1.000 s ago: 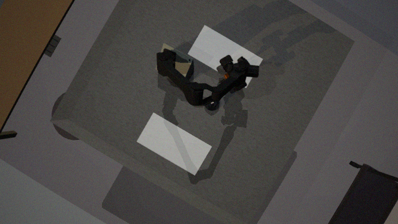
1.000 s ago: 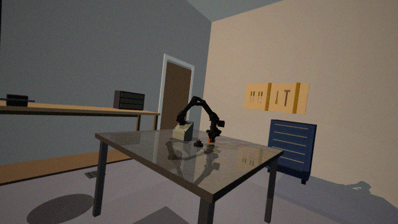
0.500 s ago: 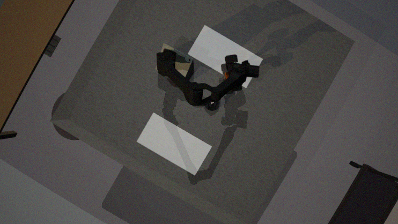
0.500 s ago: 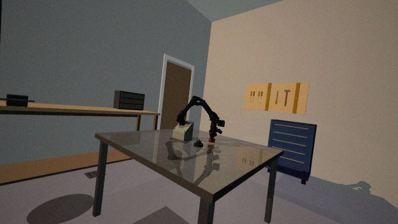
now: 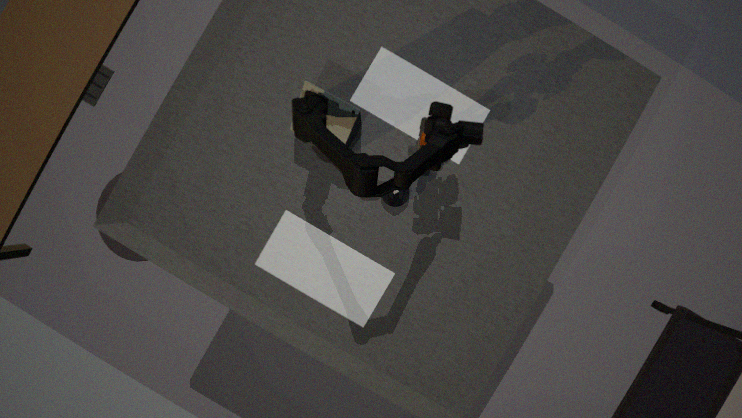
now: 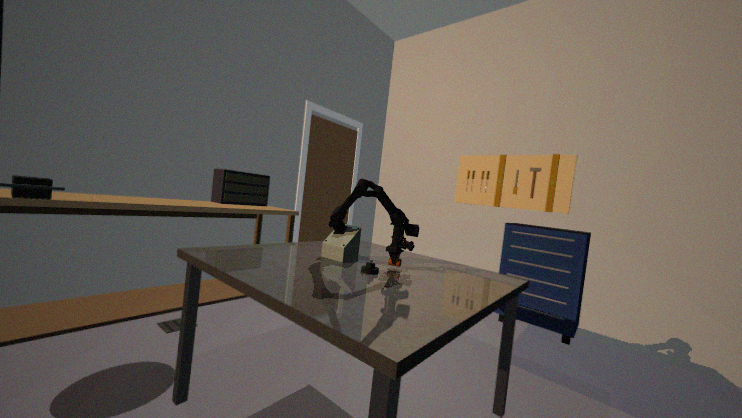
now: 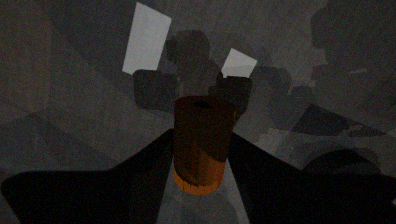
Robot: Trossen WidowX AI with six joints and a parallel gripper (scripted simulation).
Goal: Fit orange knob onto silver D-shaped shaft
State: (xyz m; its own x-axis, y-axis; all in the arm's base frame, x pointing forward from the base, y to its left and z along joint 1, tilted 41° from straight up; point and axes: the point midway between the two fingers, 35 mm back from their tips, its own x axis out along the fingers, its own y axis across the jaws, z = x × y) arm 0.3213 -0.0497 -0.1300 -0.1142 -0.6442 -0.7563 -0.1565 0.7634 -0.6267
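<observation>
My gripper tip is now 10 mm below the orange knob and 10 mm past it. The rest, counted from my gripper tip: dark round pedestal: 180 mm to the right, 40 mm behind, 10 mm above.
</observation>
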